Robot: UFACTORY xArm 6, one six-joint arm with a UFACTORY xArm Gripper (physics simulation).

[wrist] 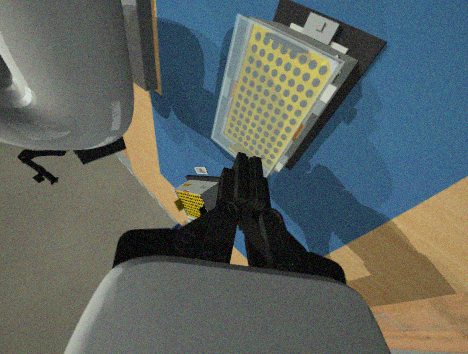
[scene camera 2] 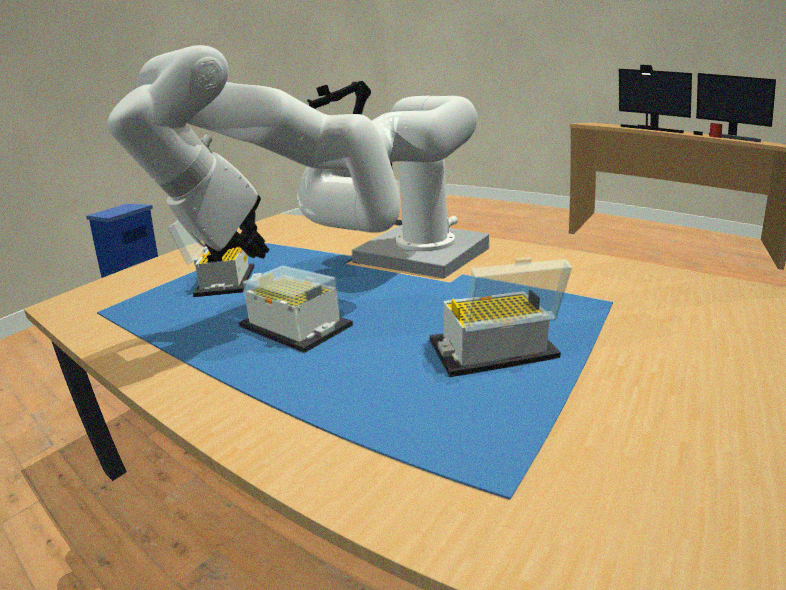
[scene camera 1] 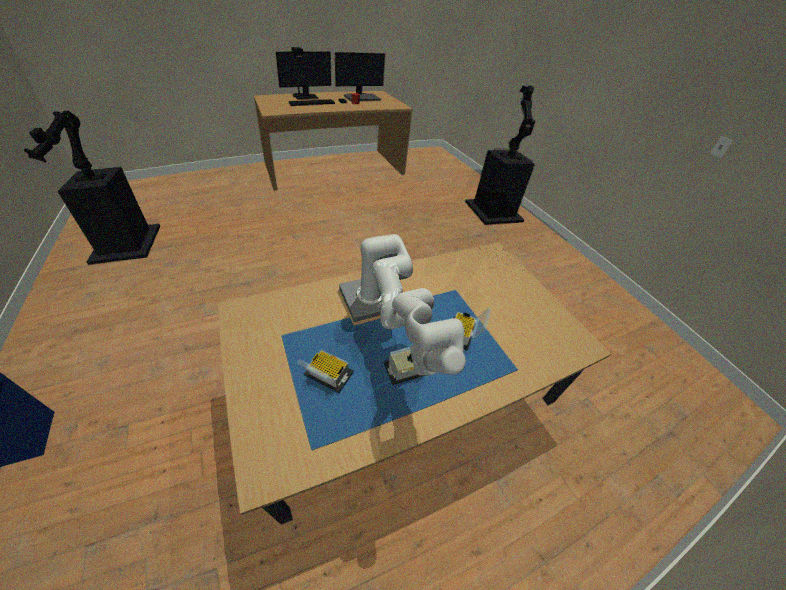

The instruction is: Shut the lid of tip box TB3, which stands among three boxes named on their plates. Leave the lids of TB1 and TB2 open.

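Frame: origin at the arm's base, x ahead, y left, z up, level; millimetres.
Seen in the pictures: gripper, fingertip midpoint: (wrist: pixel 242 169) (scene camera 2: pixel 260 252) (scene camera 1: pixel 410 357); arm's base, origin of the base link: (scene camera 2: pixel 425 241) (scene camera 1: pixel 370 294).
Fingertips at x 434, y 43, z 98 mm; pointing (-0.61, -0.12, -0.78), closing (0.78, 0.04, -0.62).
Pixels of each thing's middle, then the offset from my fingertips to it. Level surfaces: height alone.
- middle tip box, body centre: (wrist: pixel 265 99) (scene camera 2: pixel 296 300) (scene camera 1: pixel 406 360) dx -47, dy +9, dz -89 mm
- left tip box, body centre: (scene camera 2: pixel 228 265) (wrist: pixel 199 196) (scene camera 1: pixel 330 366) dx -87, dy -278, dz -95 mm
- right tip box, body centre: (scene camera 2: pixel 492 323) (scene camera 1: pixel 459 327) dx -160, dy +286, dz -95 mm
- blue mat, its level: dz -127 mm
- wooden table, its level: dz -131 mm
The middle tip box (scene camera 1: pixel 401 367) (scene camera 2: pixel 292 311) (wrist: pixel 280 90) has its clear lid (scene camera 2: pixel 298 282) down over its yellow rack; whether it is fully seated cannot be told. The left tip box (scene camera 1: pixel 328 367) (scene camera 2: pixel 220 274) (wrist: pixel 196 194) has its clear lid (scene camera 2: pixel 184 241) standing open. The right tip box (scene camera 1: pixel 465 325) (scene camera 2: pixel 498 336) has its clear lid (scene camera 1: pixel 482 322) (scene camera 2: pixel 520 282) upright and open. The names on the plates are not readable, so which box is TB3 cannot be told. My gripper (scene camera 2: pixel 259 248) (wrist: pixel 242 169) is shut and empty, above and beside the middle box's near end in the wrist view; the arm hides it in scene camera 1.
The boxes stand on a blue mat (scene camera 1: pixel 336 425) (scene camera 2: pixel 406 393) on the wooden table (scene camera 1: pixel 253 444) (scene camera 2: pixel 666 381). The arm's grey base (scene camera 1: pixel 361 311) (scene camera 2: pixel 419 254) stands at the mat's rear edge. A blue bin (scene camera 2: pixel 126 238) stands beyond the table.
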